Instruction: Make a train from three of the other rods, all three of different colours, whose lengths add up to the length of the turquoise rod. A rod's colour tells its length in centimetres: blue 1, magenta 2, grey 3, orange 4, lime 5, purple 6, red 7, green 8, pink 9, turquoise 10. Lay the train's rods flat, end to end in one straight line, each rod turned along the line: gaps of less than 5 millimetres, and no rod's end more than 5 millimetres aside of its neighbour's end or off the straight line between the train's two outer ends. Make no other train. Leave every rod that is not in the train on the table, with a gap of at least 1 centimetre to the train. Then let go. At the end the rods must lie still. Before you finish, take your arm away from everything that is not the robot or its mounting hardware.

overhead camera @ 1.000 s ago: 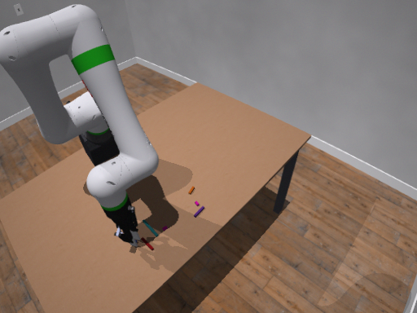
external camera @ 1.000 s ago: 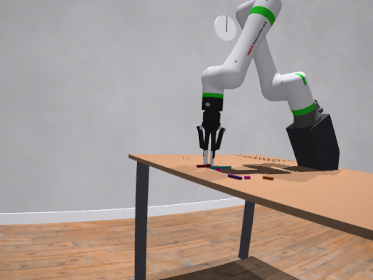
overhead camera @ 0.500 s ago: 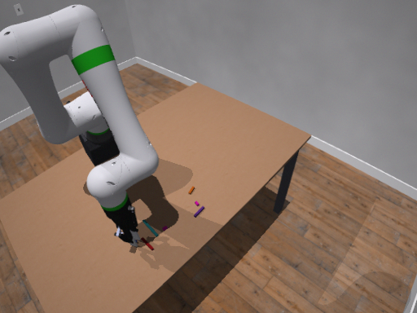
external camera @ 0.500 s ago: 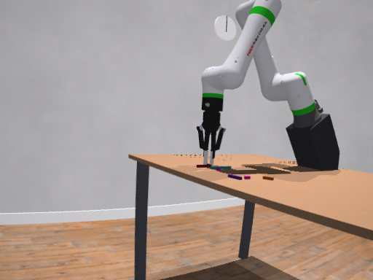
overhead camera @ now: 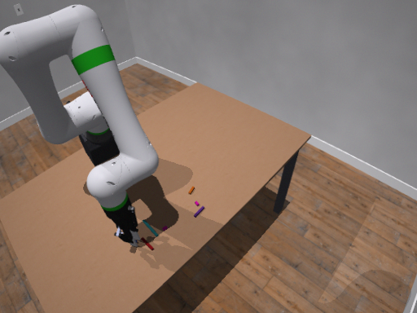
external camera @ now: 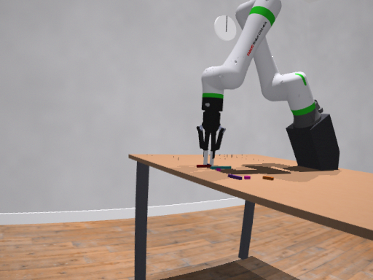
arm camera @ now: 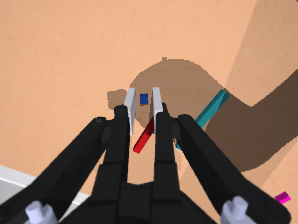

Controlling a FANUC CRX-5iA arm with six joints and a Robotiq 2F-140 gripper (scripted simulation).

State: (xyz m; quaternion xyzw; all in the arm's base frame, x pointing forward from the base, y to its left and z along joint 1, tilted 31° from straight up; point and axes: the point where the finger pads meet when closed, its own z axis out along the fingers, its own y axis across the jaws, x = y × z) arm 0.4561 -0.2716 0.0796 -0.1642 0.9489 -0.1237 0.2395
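Now: hand 3 cm above the blue rod. Round my hand: purple rod (15 cm ahead, 25 cm to the left, 3 cm below); red rod (5 cm ahead, 2 cm to the left, 3 cm below); turquoise rod (1 cm ahead, 8 cm to the left, 3 cm below).
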